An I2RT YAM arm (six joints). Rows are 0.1 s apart.
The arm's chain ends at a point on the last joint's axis. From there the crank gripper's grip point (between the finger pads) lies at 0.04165 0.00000 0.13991 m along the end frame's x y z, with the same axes.
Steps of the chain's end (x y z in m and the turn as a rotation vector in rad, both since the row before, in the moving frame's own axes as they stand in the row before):
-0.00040 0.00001 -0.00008 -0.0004 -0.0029 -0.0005
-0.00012 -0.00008 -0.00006 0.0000 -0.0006 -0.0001
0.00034 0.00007 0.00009 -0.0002 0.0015 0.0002
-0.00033 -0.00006 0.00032 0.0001 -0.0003 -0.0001
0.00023 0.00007 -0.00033 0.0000 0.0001 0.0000
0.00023 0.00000 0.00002 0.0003 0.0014 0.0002
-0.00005 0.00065 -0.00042 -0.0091 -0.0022 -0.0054
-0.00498 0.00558 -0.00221 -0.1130 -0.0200 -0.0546
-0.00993 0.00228 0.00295 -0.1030 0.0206 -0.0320
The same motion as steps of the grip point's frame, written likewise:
-0.00081 0.00005 0.00004 -0.0004 -0.0029 -0.0005
-0.00020 -0.00008 -0.00004 0.0000 -0.0006 -0.0001
0.00055 0.00011 0.00003 -0.0002 0.0015 0.0002
-0.00037 -0.00008 0.00033 0.0001 -0.0003 -0.0001
0.00024 0.00007 -0.00033 0.0000 0.0001 0.0000
0.00043 -0.00003 -0.00004 0.0003 0.0014 0.0002
-0.00036 0.00170 -0.00033 -0.0091 -0.0022 -0.0054
-0.00741 0.01920 -0.00217 -0.1130 -0.0200 -0.0546
-0.00685 0.01524 0.00139 -0.1030 0.0206 -0.0320

